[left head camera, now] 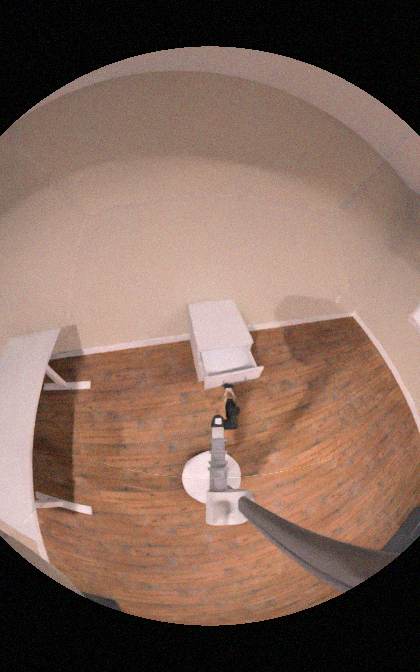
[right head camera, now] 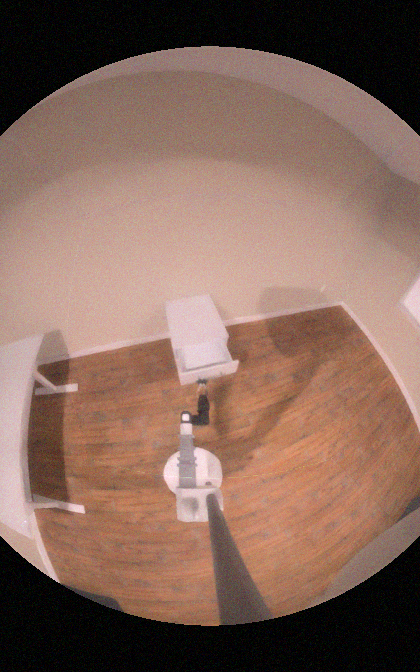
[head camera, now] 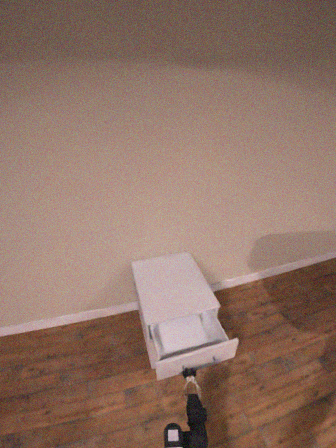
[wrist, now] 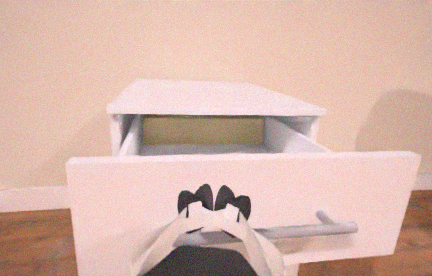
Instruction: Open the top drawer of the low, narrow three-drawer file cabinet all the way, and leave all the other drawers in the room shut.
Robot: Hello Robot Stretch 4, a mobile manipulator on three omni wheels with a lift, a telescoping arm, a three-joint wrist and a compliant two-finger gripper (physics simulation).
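Places are measured from the robot's base along level axes (x up, y back, z right), in metres.
Pixels of known places: gripper, between the fingertips: [left head camera: 227,382] [head camera: 188,368] [wrist: 214,200].
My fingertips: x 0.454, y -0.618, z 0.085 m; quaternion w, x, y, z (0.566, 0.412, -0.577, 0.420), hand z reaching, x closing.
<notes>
Ahead of a thing's pixels: the offset from my fingertips to its top centre. "*": to the spot under its first point. Level surfaces: height alone.
The low white file cabinet [head camera: 172,285] [left head camera: 220,322] [right head camera: 195,317] [wrist: 215,97] stands against the wall. Its top drawer is pulled partly out, and the drawer front @(* dy -0.031, dx -0.040, dz -0.073 m) [head camera: 172,367] [left head camera: 215,382] [right head camera: 192,377] [wrist: 125,200] stands well clear of the body. A grey bar handle @(* dy -0.036, dx -0.050, dz +0.108 m) [wrist: 310,230] crosses the drawer front. My gripper [head camera: 189,373] [left head camera: 228,386] [right head camera: 202,382] [wrist: 214,200] is shut, its dark fingertips close together at the drawer front. In the wrist view it overlaps the left part of the handle; nothing shows held. Contact cannot be told. The lower drawer fronts are hidden.
A white table @(dx +0.240 m) [left head camera: 17,395] [right head camera: 11,405] stands at the left, its legs reaching over the wooden floor. The wall runs close behind the cabinet. A white object [left head camera: 416,318] [right head camera: 414,302] shows at the right edge. My round base [left head camera: 195,475] [right head camera: 172,470] is in front of the cabinet.
</notes>
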